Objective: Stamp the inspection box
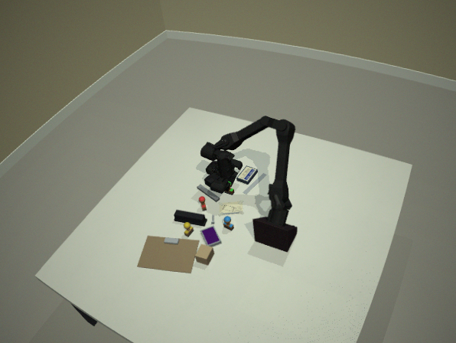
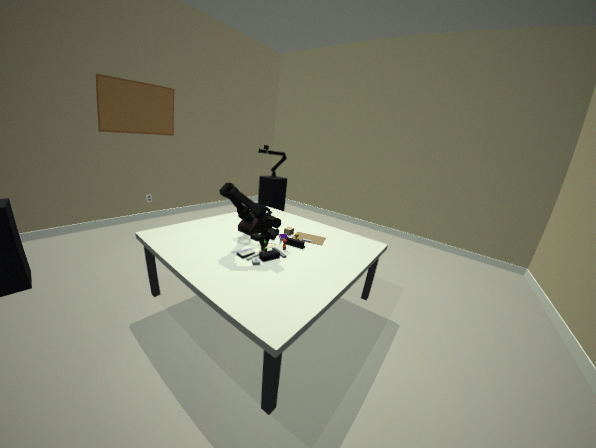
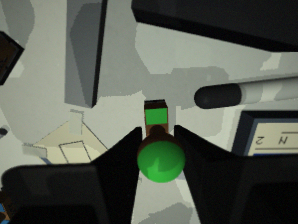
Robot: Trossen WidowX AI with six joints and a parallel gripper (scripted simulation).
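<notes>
The purple pad lies 250 mm to the left of my gripper tip, 50 mm behind it and 20 mm below it. Round my gripper tip: cream card: 80 mm to the left, 50 mm behind, 20 mm below; then green-knobbed stamp: right at my gripper tip; then pen: 80 mm to the right, 20 mm ahead, 10 mm below.
</notes>
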